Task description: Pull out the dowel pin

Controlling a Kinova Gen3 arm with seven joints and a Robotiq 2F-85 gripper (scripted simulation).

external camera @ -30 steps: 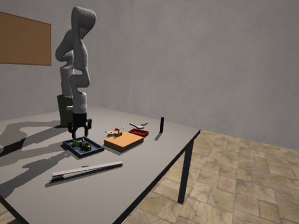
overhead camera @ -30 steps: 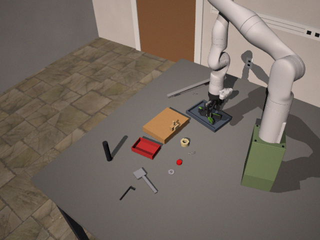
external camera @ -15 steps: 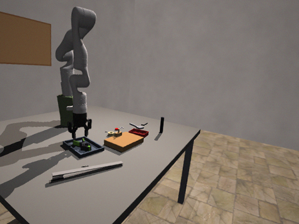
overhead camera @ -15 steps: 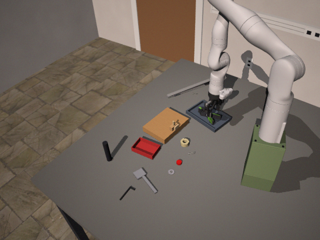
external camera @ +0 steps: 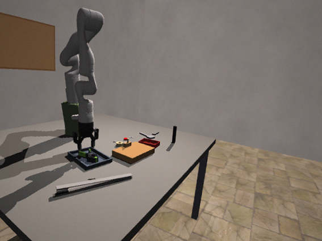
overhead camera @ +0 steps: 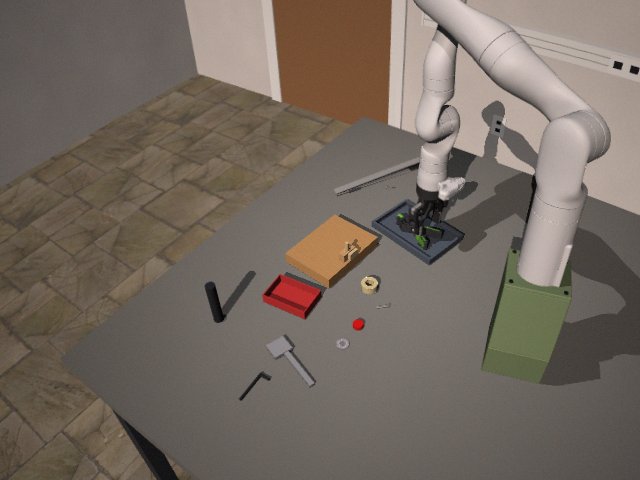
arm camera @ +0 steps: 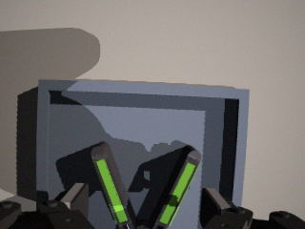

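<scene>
The blue-grey tray lies 30 mm ahead of my hand, 10 mm to the right of it and 50 mm below it. From my hand the other things lie so: wooden block (150 mm ahead, 180 mm to the left, 10 mm below); tape roll (60 mm ahead, 230 mm to the left, 40 mm below); wooden dowel pin (150 mm ahead, 180 mm to the left).
</scene>
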